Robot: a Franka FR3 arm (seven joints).
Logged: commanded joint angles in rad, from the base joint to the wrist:
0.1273 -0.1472 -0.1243 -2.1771 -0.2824 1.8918 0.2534
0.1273 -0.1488 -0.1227 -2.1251 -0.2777 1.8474 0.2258
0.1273 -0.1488 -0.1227 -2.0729 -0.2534 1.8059 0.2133
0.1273 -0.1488 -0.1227 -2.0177 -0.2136 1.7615 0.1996
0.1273 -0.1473 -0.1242 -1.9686 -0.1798 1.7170 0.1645
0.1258 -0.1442 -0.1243 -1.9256 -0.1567 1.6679 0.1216
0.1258 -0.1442 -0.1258 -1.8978 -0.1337 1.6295 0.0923
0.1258 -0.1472 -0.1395 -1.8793 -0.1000 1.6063 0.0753
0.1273 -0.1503 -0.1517 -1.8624 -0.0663 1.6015 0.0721
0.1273 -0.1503 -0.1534 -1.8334 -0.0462 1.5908 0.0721
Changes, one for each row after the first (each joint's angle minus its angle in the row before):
0.0000 -0.0016 0.0016 0.0520 0.0047 -0.0444 -0.0276
0.0000 0.0000 0.0000 0.0522 0.0243 -0.0415 -0.0125
0.0000 0.0000 0.0000 0.0552 0.0398 -0.0444 -0.0137
0.0000 0.0015 -0.0015 0.0491 0.0338 -0.0445 -0.0351
-0.0015 0.0031 -0.0001 0.0430 0.0231 -0.0491 -0.0429
0.0000 0.0000 -0.0015 0.0278 0.0230 -0.0384 -0.0293
0.0000 -0.0030 -0.0137 0.0185 0.0337 -0.0232 -0.0170
0.0015 -0.0031 -0.0122 0.0169 0.0337 -0.0048 -0.0032
0.0000 0.0000 -0.0017 0.0290 0.0201 -0.0107 0.0000

